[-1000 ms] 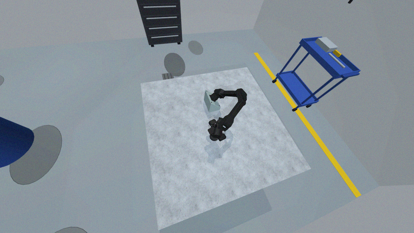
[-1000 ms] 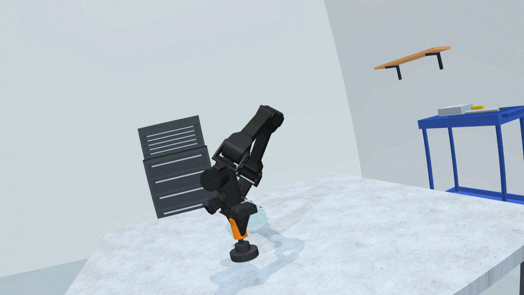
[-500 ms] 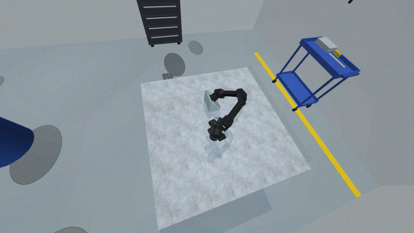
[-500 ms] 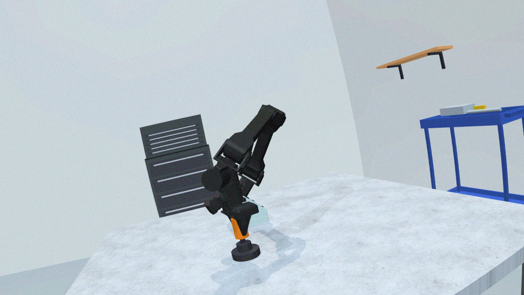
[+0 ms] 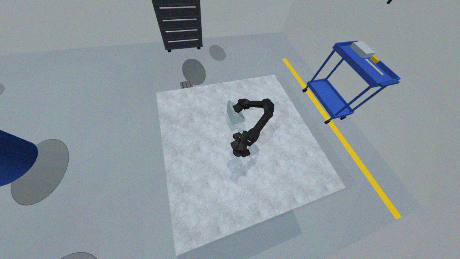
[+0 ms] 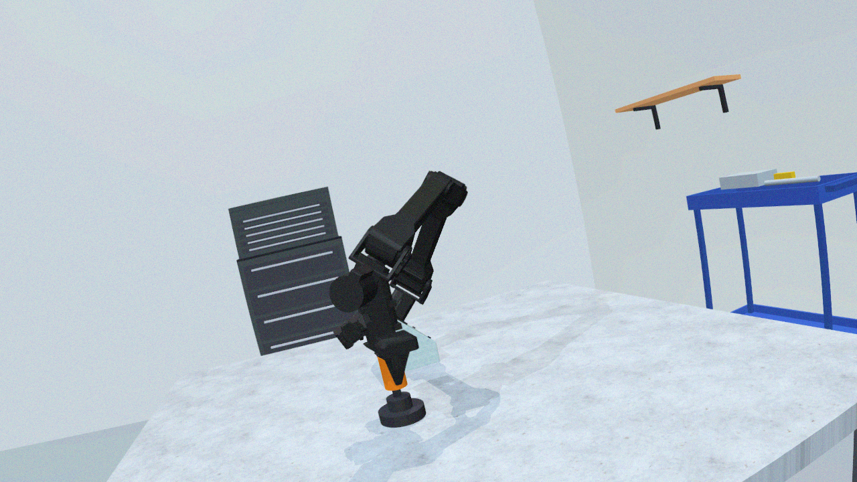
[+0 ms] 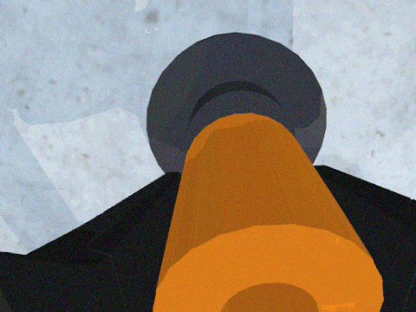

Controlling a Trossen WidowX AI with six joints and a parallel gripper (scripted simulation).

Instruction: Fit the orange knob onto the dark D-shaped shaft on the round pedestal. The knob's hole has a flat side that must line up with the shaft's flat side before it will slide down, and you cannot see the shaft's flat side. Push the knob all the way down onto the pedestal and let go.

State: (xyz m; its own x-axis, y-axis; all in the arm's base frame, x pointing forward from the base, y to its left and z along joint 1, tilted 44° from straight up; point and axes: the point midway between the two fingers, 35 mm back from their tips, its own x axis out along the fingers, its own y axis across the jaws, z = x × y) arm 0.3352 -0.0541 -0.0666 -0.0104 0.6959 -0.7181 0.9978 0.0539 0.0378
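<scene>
Right now the orange knob is 20 mm above my gripper tip. Also, from my gripper tip: dark round pedestal 40 mm below.
</scene>
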